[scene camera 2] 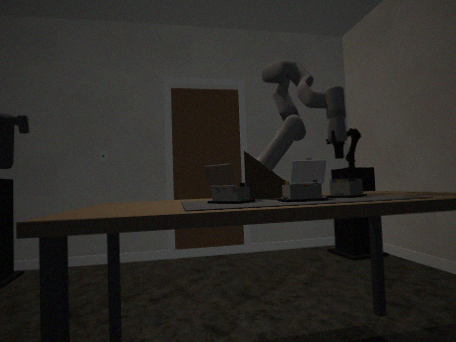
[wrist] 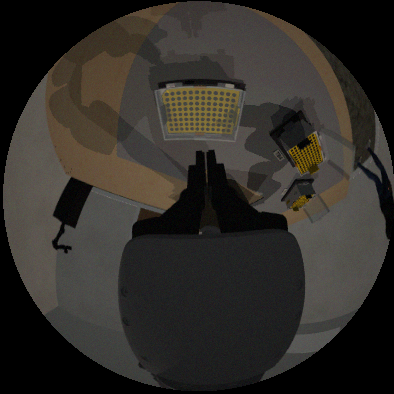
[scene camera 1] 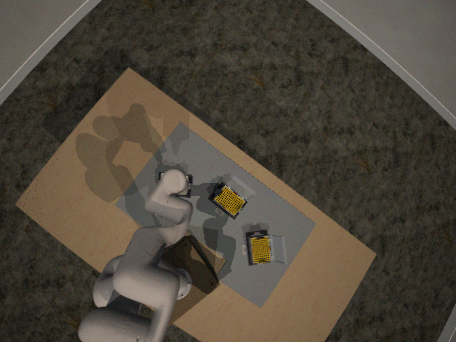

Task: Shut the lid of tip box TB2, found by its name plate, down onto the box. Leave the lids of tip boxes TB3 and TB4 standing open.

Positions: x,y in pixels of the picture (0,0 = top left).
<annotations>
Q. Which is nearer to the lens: the lid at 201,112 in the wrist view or the tip box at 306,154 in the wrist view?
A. The lid.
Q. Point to a grey mat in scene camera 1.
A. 185,150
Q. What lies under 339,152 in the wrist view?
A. A lid.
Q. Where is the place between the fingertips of my gripper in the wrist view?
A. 205,161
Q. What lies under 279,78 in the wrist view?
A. A grey mat.
</annotations>
